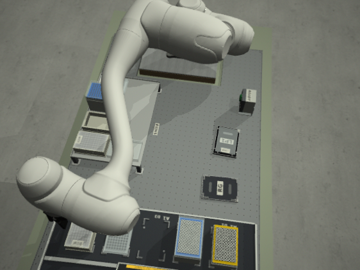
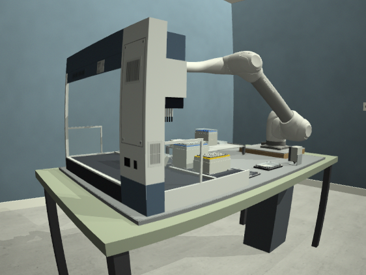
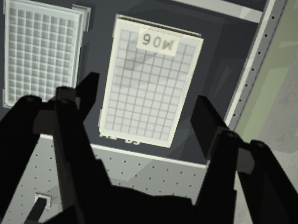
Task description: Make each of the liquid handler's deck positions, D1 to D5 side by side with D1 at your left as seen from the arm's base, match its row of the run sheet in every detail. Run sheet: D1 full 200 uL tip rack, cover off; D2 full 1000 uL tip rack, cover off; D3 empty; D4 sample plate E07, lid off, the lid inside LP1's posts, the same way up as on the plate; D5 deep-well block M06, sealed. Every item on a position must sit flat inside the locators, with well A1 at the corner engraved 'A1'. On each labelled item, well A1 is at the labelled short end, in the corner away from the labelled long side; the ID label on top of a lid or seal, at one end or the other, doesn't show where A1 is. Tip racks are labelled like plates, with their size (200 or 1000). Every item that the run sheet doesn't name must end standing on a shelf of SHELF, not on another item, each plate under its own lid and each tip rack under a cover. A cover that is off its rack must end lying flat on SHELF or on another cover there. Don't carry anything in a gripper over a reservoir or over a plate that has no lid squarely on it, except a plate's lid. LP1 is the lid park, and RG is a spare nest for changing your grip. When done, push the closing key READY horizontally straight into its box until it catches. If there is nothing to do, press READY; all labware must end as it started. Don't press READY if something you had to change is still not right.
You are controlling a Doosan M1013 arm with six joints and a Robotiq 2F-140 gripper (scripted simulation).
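Right now the deep-well block M06 is 7 cm below my hand. Round my hand: blue-rimmed tip rack: 2 cm behind, 37 cm to the left, 3 cm below; beige trough: 45 cm behind, 7 cm to the right, 8 cm below; clear sample plate: 1 cm behind, 12 cm to the left, 9 cm below.
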